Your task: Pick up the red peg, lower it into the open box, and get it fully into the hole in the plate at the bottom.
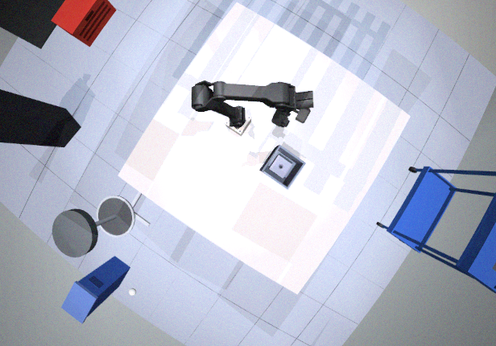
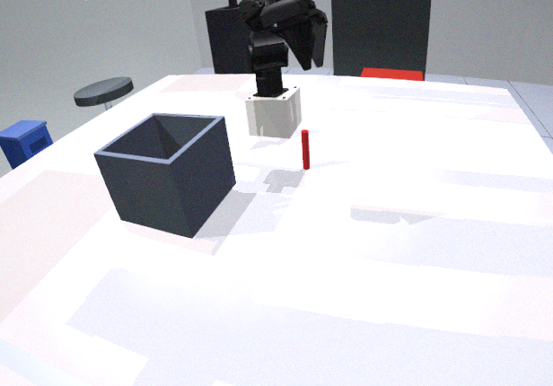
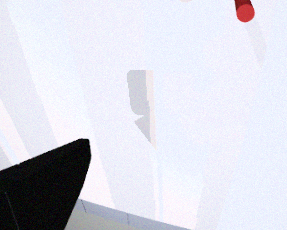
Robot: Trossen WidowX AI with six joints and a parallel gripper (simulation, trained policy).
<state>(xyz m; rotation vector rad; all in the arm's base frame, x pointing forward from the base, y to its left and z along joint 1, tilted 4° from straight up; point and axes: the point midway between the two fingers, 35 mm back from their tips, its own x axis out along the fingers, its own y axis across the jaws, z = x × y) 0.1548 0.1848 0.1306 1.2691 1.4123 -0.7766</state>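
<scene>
The red peg lies 17 cm below my gripper tip, 3 cm to the right of it and 2 cm behind it. From my gripper tip the other things lie so: pale plate 20 cm to the right, 18 cm ahead, 16 cm below.
</scene>
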